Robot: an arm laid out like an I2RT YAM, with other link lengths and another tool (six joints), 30 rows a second.
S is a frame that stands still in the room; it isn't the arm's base.
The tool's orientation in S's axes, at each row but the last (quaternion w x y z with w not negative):
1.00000, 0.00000, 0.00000, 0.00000
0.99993, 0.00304, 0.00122, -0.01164
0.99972, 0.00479, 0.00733, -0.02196
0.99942, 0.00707, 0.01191, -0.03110
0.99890, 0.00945, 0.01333, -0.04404
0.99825, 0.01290, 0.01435, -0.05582
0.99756, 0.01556, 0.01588, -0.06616
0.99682, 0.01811, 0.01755, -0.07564
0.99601, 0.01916, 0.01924, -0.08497
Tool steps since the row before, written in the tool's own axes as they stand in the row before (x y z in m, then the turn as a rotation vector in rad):
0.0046, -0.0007, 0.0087, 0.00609, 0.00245, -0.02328
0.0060, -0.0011, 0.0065, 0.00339, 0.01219, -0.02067
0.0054, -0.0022, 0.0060, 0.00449, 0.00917, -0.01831
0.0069, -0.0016, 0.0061, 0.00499, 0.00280, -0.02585
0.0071, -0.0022, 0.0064, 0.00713, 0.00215, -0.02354
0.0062, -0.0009, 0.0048, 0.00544, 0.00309, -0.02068
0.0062, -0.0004, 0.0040, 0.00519, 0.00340, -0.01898
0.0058, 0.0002, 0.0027, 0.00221, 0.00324, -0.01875
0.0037, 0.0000, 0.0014, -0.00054, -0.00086, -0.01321
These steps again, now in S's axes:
0.0046, -0.0007, 0.0087, 0.00609, 0.00245, -0.02328
0.0060, -0.0013, 0.0065, 0.00362, 0.01223, -0.02060
0.0054, -0.0025, 0.0059, 0.00462, 0.00915, -0.01829
0.0069, -0.0021, 0.0059, 0.00455, 0.00287, -0.02592
0.0070, -0.0029, 0.0062, 0.00668, 0.00199, -0.02369
0.0062, -0.0017, 0.0046, 0.00519, 0.00303, -0.02075
0.0062, -0.0013, 0.0038, 0.00503, 0.00332, -0.01904
0.0058, -0.0008, 0.0025, 0.00207, 0.00360, -0.01870
0.0037, -0.0007, 0.0012, -0.00114, -0.00021, -0.01320

